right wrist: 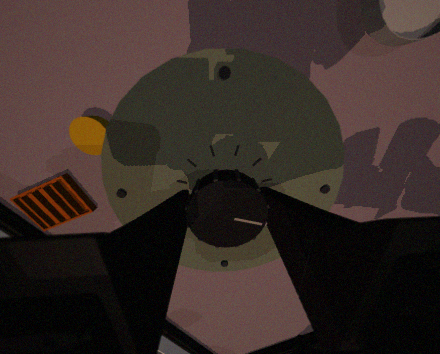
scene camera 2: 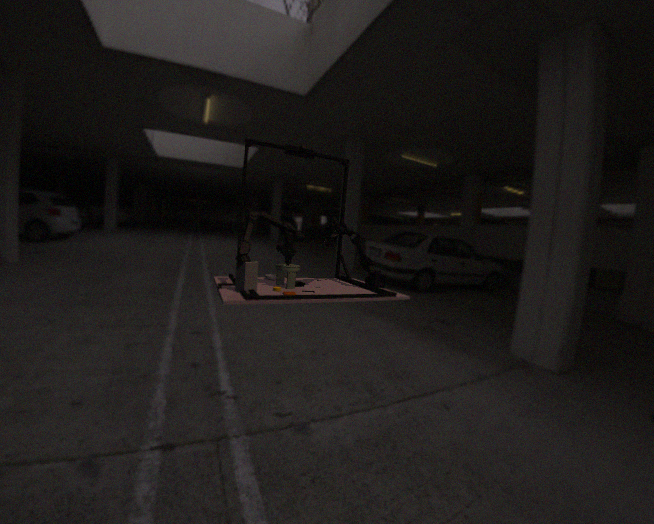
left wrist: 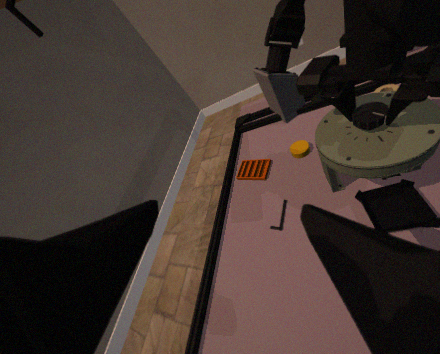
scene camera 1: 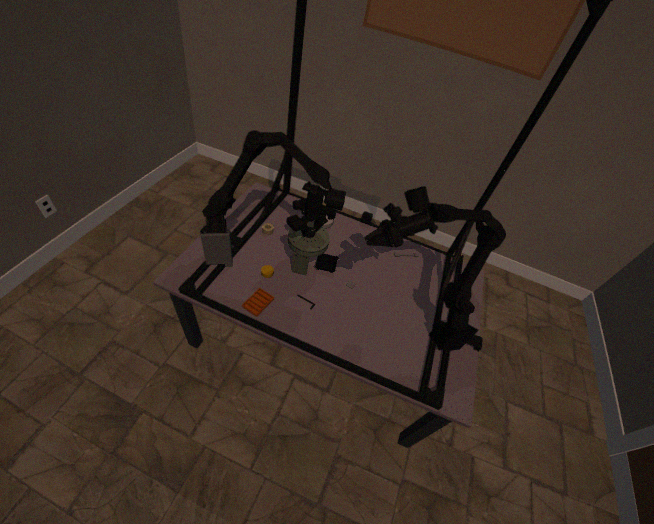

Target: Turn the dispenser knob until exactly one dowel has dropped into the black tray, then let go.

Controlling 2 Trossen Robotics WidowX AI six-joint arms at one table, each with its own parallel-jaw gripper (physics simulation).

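Pixels of known places: left gripper, fingertip midpoint: (scene camera 2: 326,240) (left wrist: 230,209) (scene camera 1: 365,241); right gripper, fingertip midpoint: (right wrist: 224,194) (scene camera 2: 287,264) (left wrist: 369,121); left arm's base at its link origin: (scene camera 2: 373,273) (scene camera 1: 457,326); right arm's base at its link origin: (scene camera 2: 246,266) (left wrist: 274,71) (scene camera 1: 216,232).
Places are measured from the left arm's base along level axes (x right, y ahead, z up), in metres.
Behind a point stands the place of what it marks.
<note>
The grey-green dispenser (scene camera 1: 316,246) @(x 0.380, y 0.445, z 0.031 m) (scene camera 2: 293,268) @(x 0.363, y 0.498, z 0.020 m) (left wrist: 345,150) @(x 0.381, y 0.452, z 0.031 m) (right wrist: 280,110) @(x 0.496, y 0.457, z 0.031 m) stands upright with a round top. My right gripper (scene camera 1: 309,231) @(x 0.437, y 0.466, z 0.039 m) (left wrist: 369,121) @(x 0.437, y 0.466, z 0.039 m) (right wrist: 224,194) @(x 0.437, y 0.466, z 0.039 m) is shut on its dark knob (left wrist: 370,111) @(x 0.438, y 0.465, z 0.060 m) (right wrist: 225,215) @(x 0.437, y 0.466, z 0.060 m) from above, a fingertip on each side. In the right wrist view the knob's pale line points right and slightly down. The black tray (scene camera 1: 327,263) @(x 0.413, y 0.373, z -0.112 m) (left wrist: 400,206) @(x 0.420, y 0.381, z -0.112 m) lies beside the dispenser; I can make out no dowel in it, but it is very dark. My left gripper (scene camera 1: 371,240) @(x 0.221, y 0.341, z 0.217 m) (left wrist: 230,209) @(x 0.221, y 0.341, z 0.217 m) is open and empty, raised above the table to the right of the dispenser in scene camera 1.
A yellow disc (scene camera 1: 266,271) @(x 0.373, y 0.632, z -0.095 m) (left wrist: 300,148) @(x 0.380, y 0.620, z -0.095 m) (right wrist: 87,135) @(x 0.381, y 0.630, z -0.095 m), an orange slotted rack (scene camera 1: 258,302) @(x 0.241, y 0.671, z -0.112 m) (left wrist: 252,178) @(x 0.224, y 0.640, z -0.105 m) and a black L-shaped key (scene camera 1: 306,301) @(x 0.233, y 0.492, z -0.110 m) (left wrist: 284,215) @(x 0.237, y 0.488, z -0.109 m) lie on the table (scene camera 1: 371,327) @(x 0.094, y 0.268, z -0.114 m). A cream ring-like piece (scene camera 1: 267,232) @(x 0.597, y 0.612, z -0.099 m) is behind. A grey panel (scene camera 1: 217,248) @(x 0.422, y 0.811, z -0.005 m) (left wrist: 285,97) @(x 0.448, y 0.762, z -0.027 m) stands by the right arm's base.
</note>
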